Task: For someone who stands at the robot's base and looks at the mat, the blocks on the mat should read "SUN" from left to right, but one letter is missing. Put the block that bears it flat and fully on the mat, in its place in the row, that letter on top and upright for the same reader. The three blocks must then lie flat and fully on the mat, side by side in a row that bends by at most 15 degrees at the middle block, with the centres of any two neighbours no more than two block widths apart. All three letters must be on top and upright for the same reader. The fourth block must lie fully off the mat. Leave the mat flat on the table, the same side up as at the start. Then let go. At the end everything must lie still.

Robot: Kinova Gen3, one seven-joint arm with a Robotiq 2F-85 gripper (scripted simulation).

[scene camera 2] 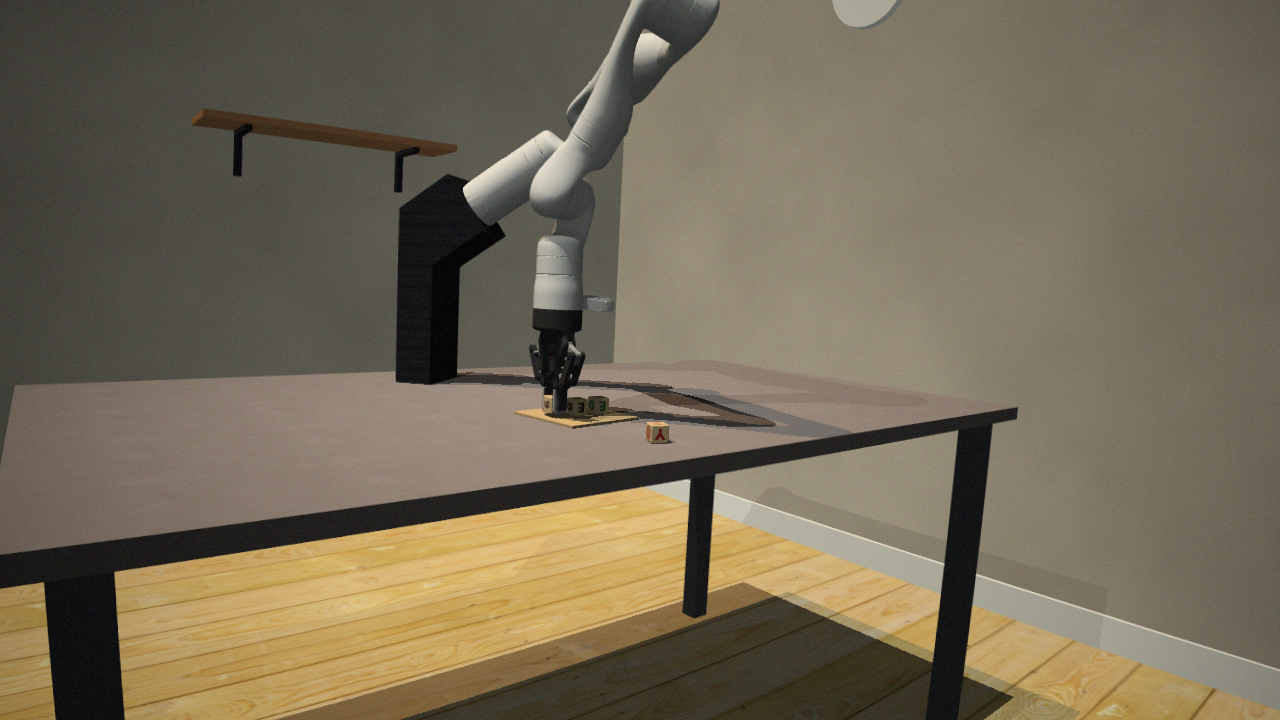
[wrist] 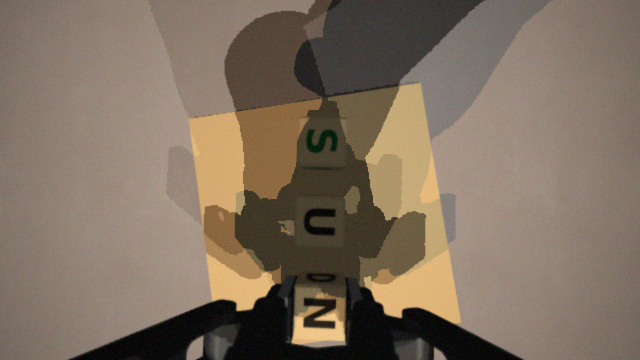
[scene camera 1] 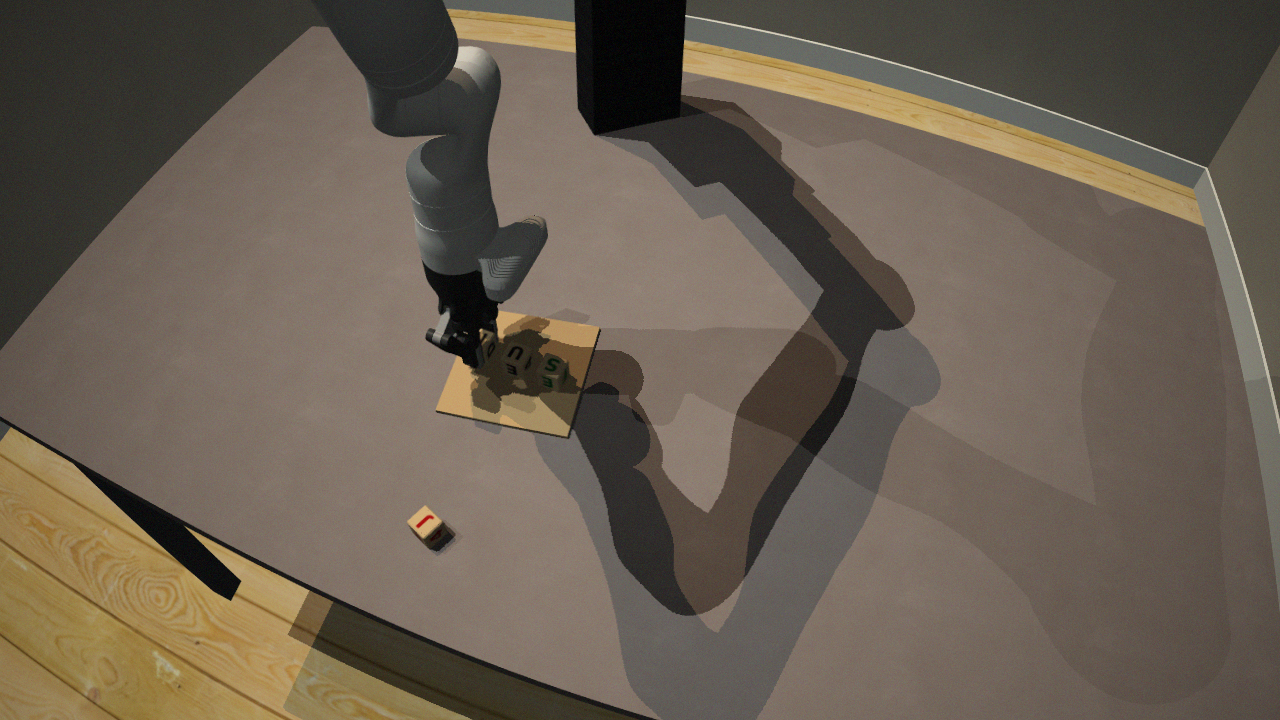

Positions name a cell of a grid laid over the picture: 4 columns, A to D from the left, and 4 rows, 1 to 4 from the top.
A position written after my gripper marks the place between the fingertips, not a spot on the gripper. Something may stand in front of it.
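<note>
There is an S block (scene camera 1: B3) here, and I see the block (wrist: C2) in the wrist view too. As for my gripper (scene camera 1: B2), I can also see it in scene camera 2 (scene camera 2: B3), and the wrist view shows my gripper (wrist: C4) as well.
</note>
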